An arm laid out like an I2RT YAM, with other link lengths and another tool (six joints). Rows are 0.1 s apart.
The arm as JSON. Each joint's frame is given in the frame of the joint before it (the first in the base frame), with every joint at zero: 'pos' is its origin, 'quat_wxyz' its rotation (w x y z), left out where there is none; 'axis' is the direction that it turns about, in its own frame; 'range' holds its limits. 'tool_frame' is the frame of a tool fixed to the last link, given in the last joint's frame.
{
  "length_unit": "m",
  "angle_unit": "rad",
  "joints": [
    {
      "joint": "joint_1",
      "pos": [
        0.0,
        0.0,
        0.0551
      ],
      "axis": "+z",
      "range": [
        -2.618,
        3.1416
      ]
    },
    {
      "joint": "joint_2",
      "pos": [
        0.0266,
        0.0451,
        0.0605
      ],
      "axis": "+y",
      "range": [
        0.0,
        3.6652
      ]
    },
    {
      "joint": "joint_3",
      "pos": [
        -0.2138,
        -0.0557,
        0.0
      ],
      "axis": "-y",
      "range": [
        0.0,
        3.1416
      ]
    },
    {
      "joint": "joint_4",
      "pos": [
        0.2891,
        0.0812,
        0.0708
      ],
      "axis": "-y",
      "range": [
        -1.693,
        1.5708
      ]
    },
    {
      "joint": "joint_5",
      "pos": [
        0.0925,
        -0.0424,
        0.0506
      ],
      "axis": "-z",
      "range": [
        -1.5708,
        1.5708
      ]
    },
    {
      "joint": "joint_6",
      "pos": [
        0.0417,
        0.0,
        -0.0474
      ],
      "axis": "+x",
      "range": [
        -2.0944,
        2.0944
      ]
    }
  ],
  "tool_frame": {
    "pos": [
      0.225,
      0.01,
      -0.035
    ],
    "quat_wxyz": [
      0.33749,
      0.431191,
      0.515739,
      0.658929
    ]
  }
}
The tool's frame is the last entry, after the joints.
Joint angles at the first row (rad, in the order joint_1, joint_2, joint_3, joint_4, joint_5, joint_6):
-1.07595 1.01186 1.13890 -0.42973 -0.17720 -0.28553
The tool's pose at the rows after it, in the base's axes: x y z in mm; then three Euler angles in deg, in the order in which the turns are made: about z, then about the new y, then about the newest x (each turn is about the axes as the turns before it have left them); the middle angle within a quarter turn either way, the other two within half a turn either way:
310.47 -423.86 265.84 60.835 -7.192 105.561
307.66 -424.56 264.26 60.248 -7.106 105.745
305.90 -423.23 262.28 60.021 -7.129 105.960
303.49 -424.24 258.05 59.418 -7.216 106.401
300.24 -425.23 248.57 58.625 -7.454 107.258
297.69 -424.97 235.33 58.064 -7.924 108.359
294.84 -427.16 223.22 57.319 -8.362 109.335
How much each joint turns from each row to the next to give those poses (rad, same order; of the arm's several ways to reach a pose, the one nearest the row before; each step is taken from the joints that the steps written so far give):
-0.00002 -0.00075 -0.00113 0.00037 0.01144 -0.00001
-0.00036 -0.00535 -0.00614 -0.00111 0.00993 0.00000
0.00038 -0.00879 -0.00801 -0.00421 0.00419 -0.00037
0.00002 -0.00114 -0.00687 -0.00153 0.00994 0.00039
-0.00002 -0.00267 -0.01752 -0.00002 0.01257 -0.00001
-0.00040 -0.00382 -0.02521 0.00078 0.00723 0.00000
-0.00303 0.00495 -0.01869 0.00535 0.00766 0.00114

